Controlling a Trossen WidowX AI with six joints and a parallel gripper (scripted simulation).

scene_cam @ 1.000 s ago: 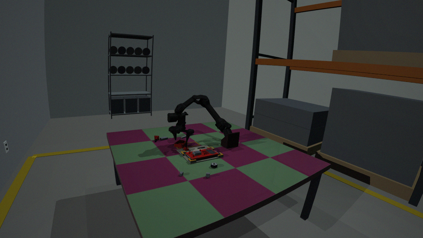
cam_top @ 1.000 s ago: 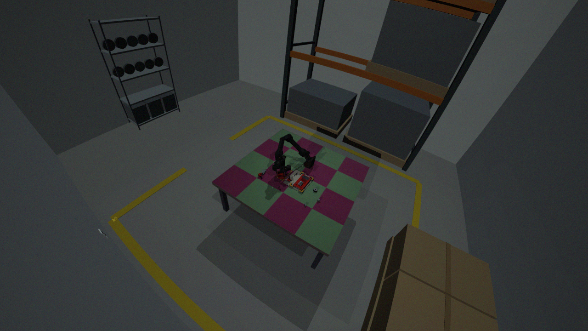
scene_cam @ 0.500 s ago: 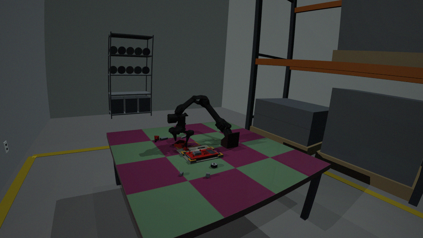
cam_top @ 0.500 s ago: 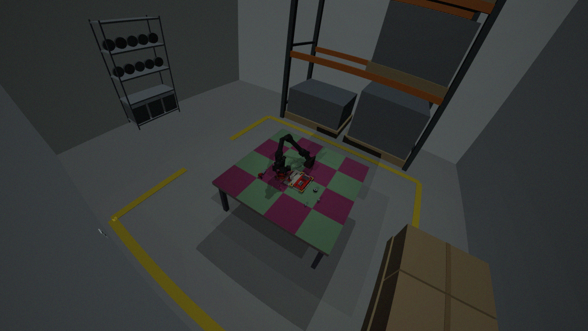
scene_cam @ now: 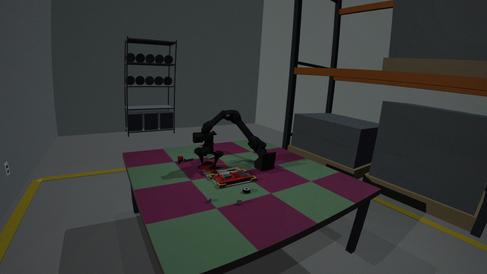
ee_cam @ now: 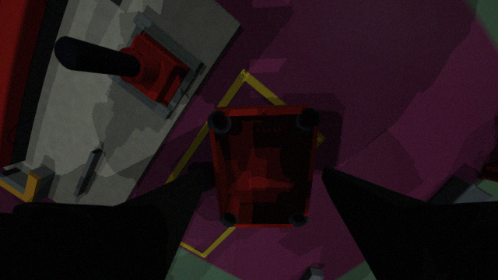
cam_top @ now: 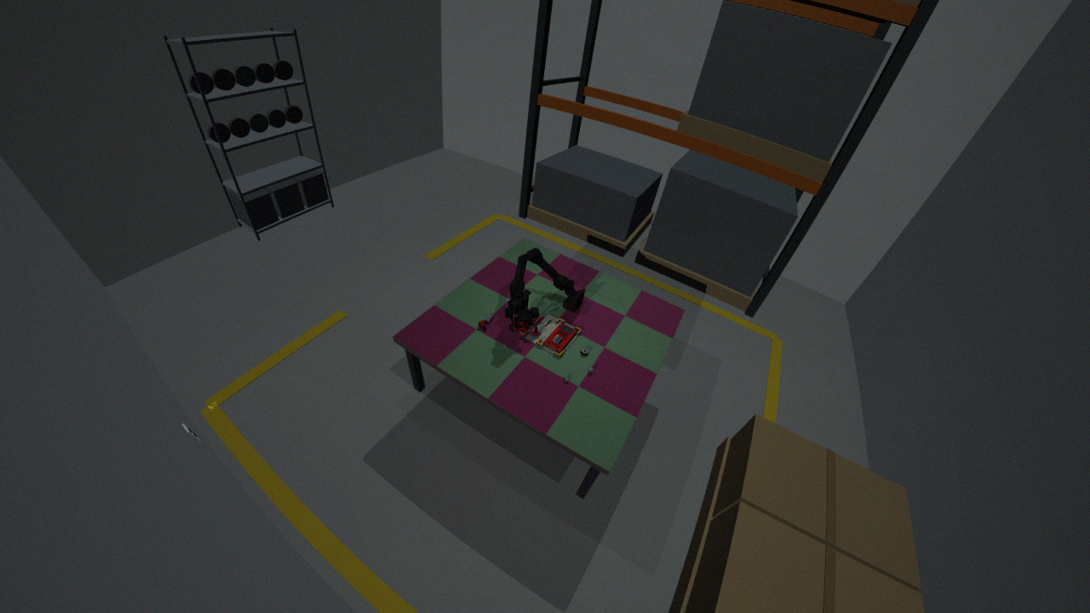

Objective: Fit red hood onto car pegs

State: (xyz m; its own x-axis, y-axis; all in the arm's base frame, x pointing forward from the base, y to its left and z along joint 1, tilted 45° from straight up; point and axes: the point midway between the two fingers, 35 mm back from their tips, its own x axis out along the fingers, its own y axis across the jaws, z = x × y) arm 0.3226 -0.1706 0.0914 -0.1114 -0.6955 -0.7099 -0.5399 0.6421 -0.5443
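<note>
Right now the red hood is 1 cm below my gripper tip. From my gripper tip the other things lie so: grey engine block (2 cm ahead, 24 cm to the left); grey bar (16 cm behind, 15 cm to the right, 1 cm below); jig (2 cm behind, 21 cm to the left, 1 cm below).
</note>
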